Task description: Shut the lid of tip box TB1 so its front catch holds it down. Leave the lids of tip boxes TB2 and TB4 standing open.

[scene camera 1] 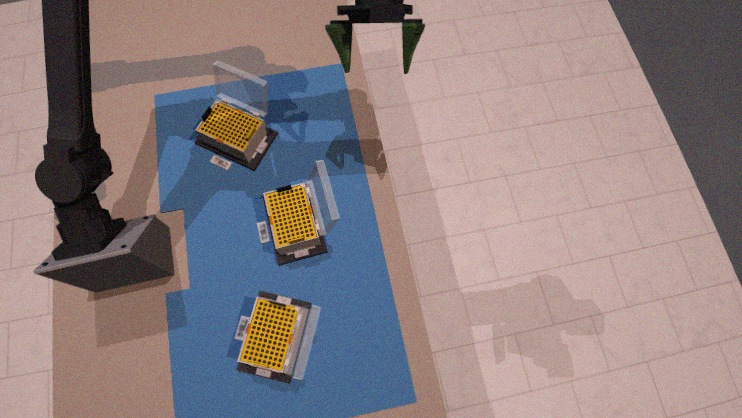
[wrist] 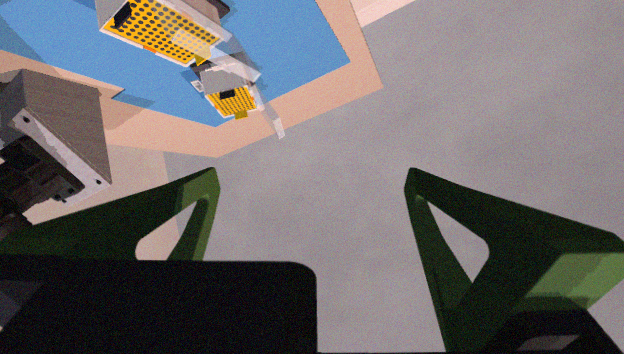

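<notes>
Three tip boxes with yellow racks stand open. The labels are too blurred to read surely. The middle box, seemingly TB1, has its clear lid raised on its right side in the scene view. The upper box, seemingly TB2, has its lid up at its upper right. The lower box, seemingly TB4, has its lid open at its right. My gripper is open and empty, past the mat's upper right corner and apart from all boxes.
The boxes stand on a blue mat. Small label cards lie beside them. A dark wedge-shaped base carries a dark arm at the mat's left edge.
</notes>
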